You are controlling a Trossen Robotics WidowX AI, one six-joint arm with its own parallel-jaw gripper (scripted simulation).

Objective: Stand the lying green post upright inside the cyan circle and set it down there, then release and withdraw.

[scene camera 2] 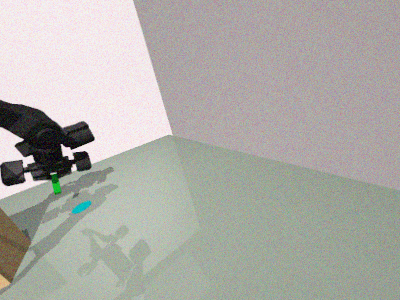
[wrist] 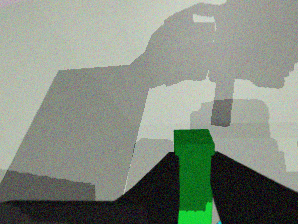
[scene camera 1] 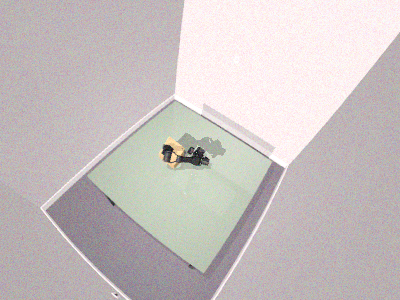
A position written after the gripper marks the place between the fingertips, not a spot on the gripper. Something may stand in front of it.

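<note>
Gripper (wrist: pixel 192 161) carrying a green post.
</note>
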